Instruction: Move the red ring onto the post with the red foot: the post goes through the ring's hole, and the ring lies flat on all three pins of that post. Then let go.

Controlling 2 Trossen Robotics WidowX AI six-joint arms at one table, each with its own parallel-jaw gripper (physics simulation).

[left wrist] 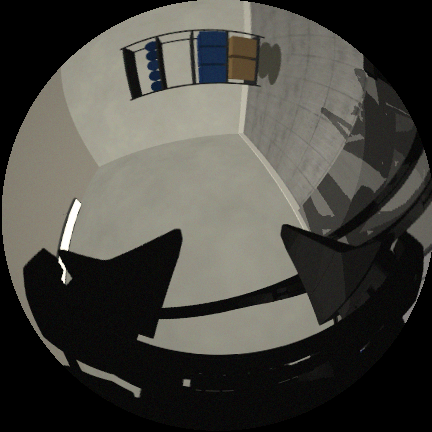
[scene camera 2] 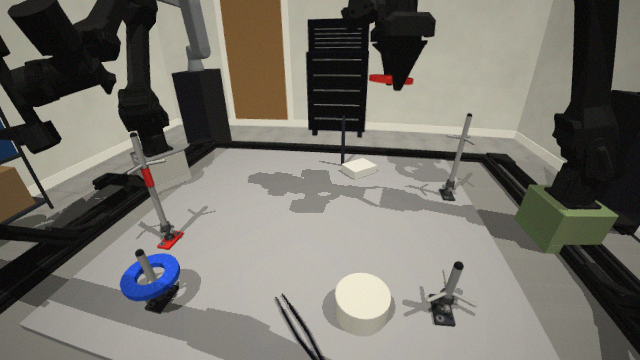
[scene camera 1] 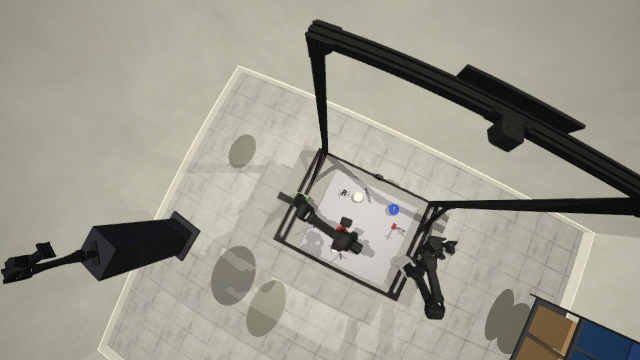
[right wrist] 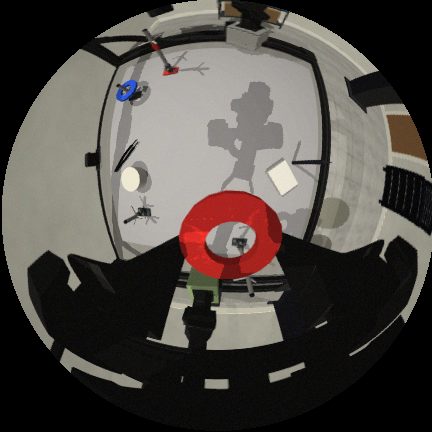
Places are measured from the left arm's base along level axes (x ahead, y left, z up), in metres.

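Where they show: left gripper, fingertip midpoint: (left wrist: 232, 232) (scene camera 1: 451, 240); right gripper, fingertip midpoint: (scene camera 2: 392, 87) (right wrist: 229, 237); left arm's base at its link origin: (scene camera 2: 156, 150) (scene camera 1: 408, 268); right arm's base at its link origin: (scene camera 2: 571, 198) (scene camera 1: 299, 200) (right wrist: 202, 295).
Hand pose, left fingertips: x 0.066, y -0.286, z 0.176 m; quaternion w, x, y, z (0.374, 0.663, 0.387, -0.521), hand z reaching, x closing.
Each offset is from my left fingertips to the top centre of the thing. "spot": to the spot under its first point.
The red ring @(0.435 m ahead, 0.500 m left, 0.001 m down) (scene camera 1: 341, 228) (scene camera 2: 381, 79) (right wrist: 192, 240) is held roughly level in the air between the fingers of my right gripper (scene camera 2: 398, 86) (right wrist: 229, 237), high above the back of the table in scene camera 2. The post with the red foot @(spot: 0.204 m ahead, 0.181 m left, 0.175 m down) (scene camera 2: 157, 206) (right wrist: 162, 56) stands upright at the left in scene camera 2, well apart from the ring. It has a red band below its thin pins, high on the shaft; no ring is on it. My left gripper (left wrist: 232, 232) is open and empty, its fingers wide apart, facing away from the table.
A blue ring @(0.311 m ahead, 0.118 m left, 0.198 m down) (scene camera 2: 131, 287) (right wrist: 120, 93) sits tilted around a short post near the red-foot post. A white cylinder @(0.528 m ahead, 0.268 m left, 0.214 m down) (scene camera 2: 362, 300) (right wrist: 130, 179), black tweezers (scene camera 2: 299, 326), a short post @(spot: 0.613 m ahead, 0.319 m left, 0.184 m down) (scene camera 2: 454, 281), a tall grey post @(spot: 0.549 m ahead, 0.620 m left, 0.158 m down) (scene camera 2: 459, 157), a dark upright rod @(0.275 m ahead, 0.611 m left, 0.109 m down) (scene camera 2: 343, 140) and a white block @(0.329 m ahead, 0.604 m left, 0.229 m down) (scene camera 2: 359, 169) (right wrist: 282, 176) stand around.
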